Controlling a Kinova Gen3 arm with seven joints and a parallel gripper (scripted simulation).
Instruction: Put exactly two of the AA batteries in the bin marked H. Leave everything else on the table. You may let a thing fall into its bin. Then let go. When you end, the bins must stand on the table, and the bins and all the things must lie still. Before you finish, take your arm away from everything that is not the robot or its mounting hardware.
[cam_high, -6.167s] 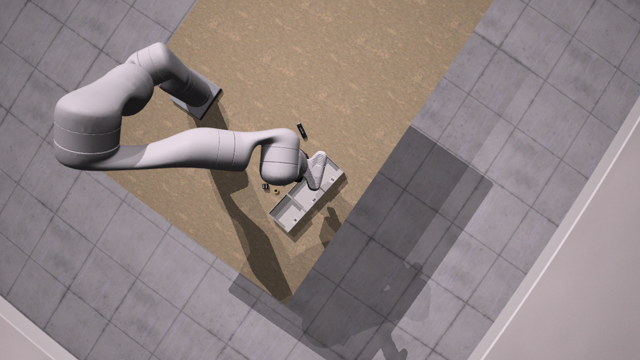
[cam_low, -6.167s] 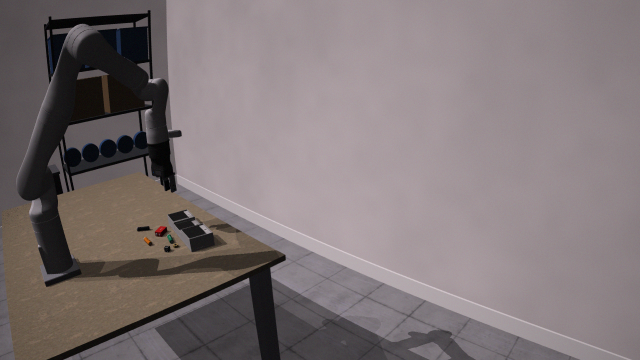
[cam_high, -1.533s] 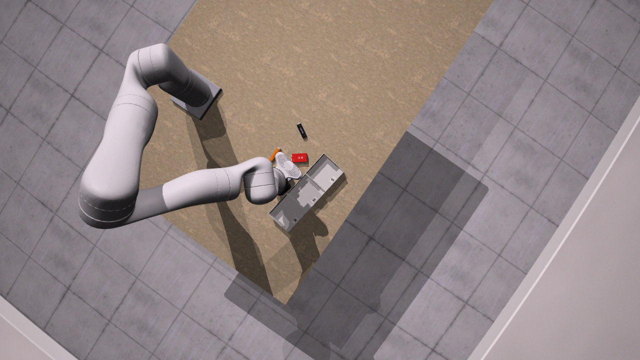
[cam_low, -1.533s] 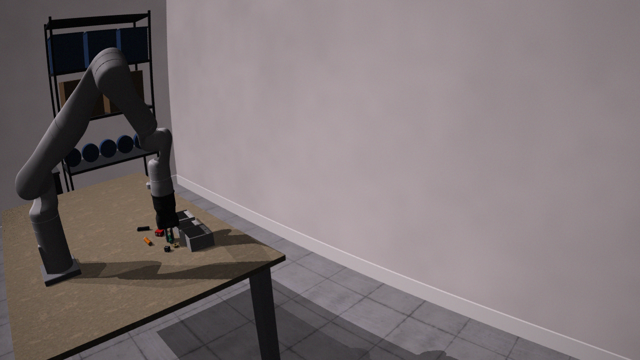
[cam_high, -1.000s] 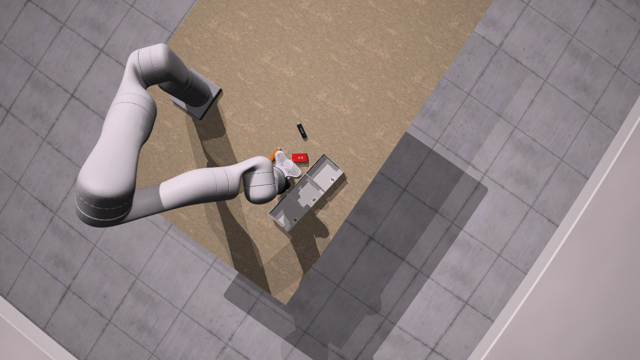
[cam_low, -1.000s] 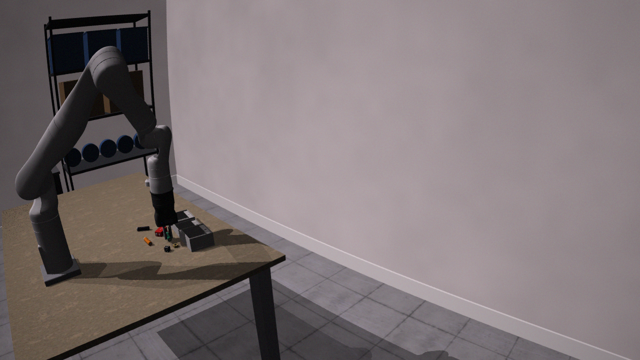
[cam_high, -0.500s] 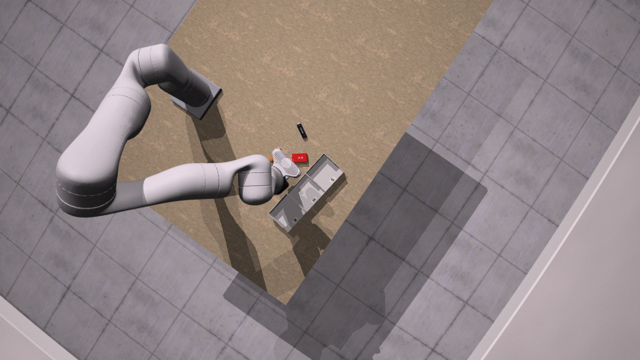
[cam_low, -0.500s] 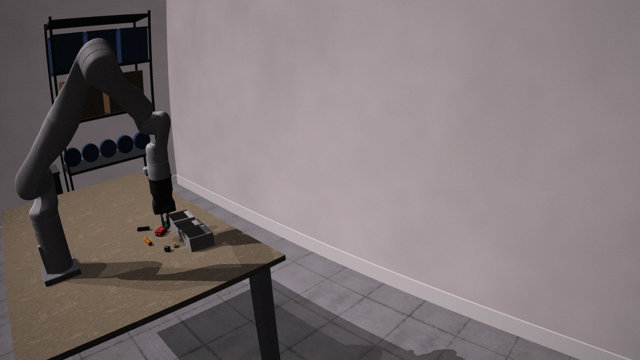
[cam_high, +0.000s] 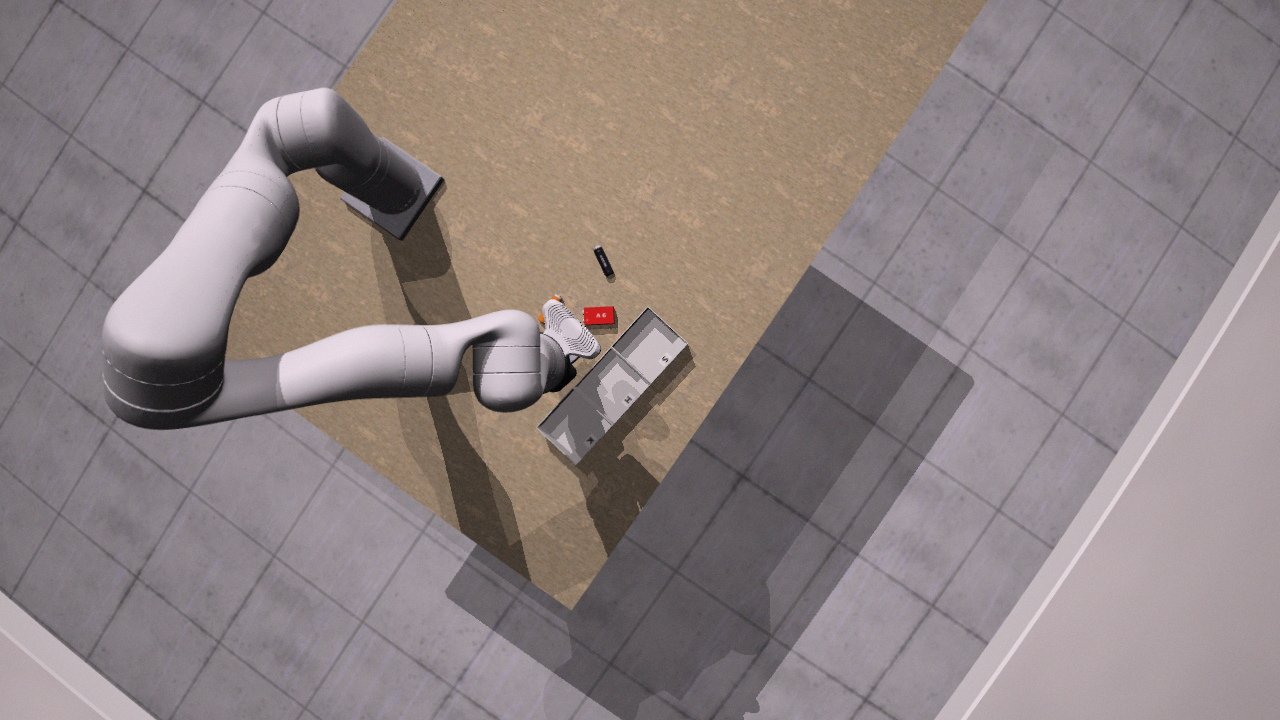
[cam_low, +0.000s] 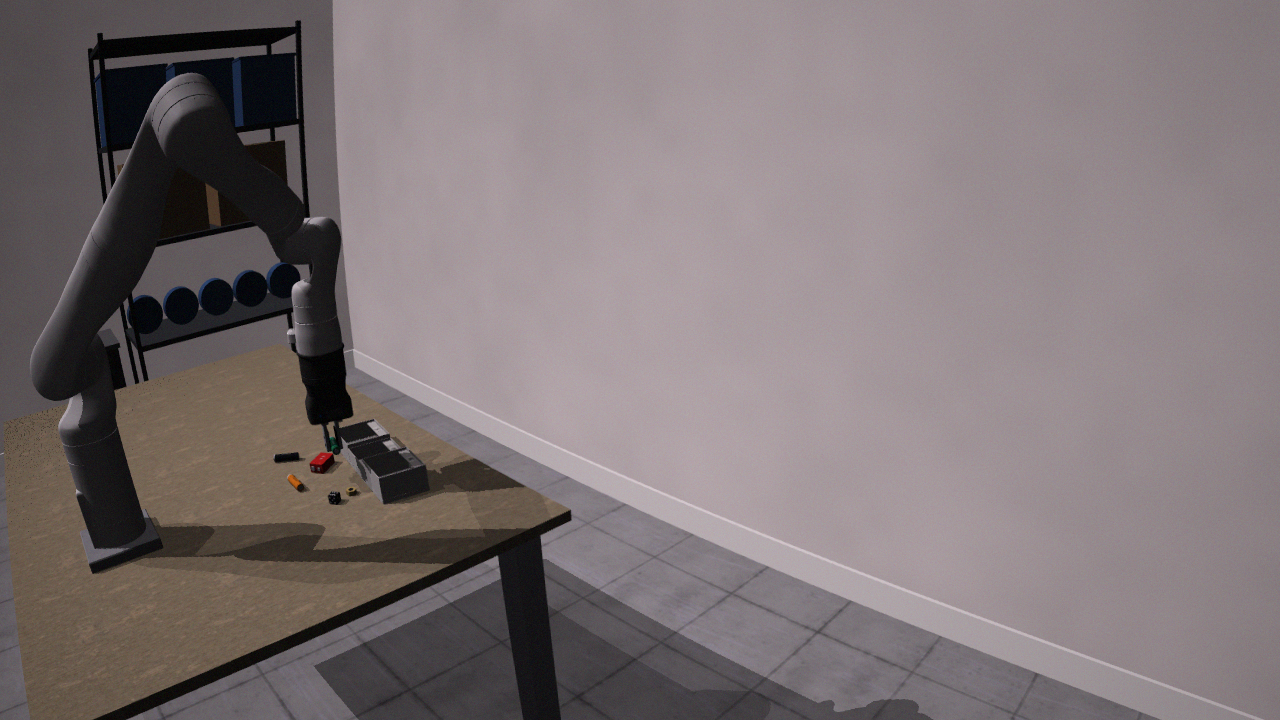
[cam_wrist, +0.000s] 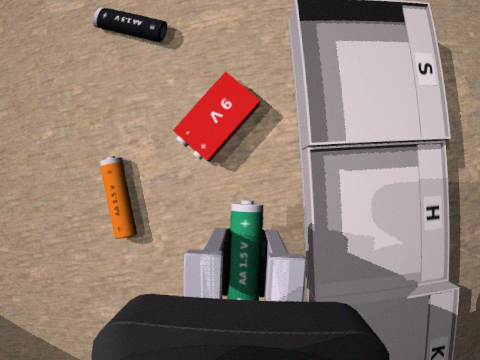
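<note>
My hand is 80 mm short of the bin row, 60 mm above it and 10 mm to the right of it. From my hand the other things lie so: green AA battery 10 mm below; then red 9 V battery 70 mm below, 60 mm to the left, 20 mm behind; then yellow nut 80 mm below, 60 mm to the right.
</note>
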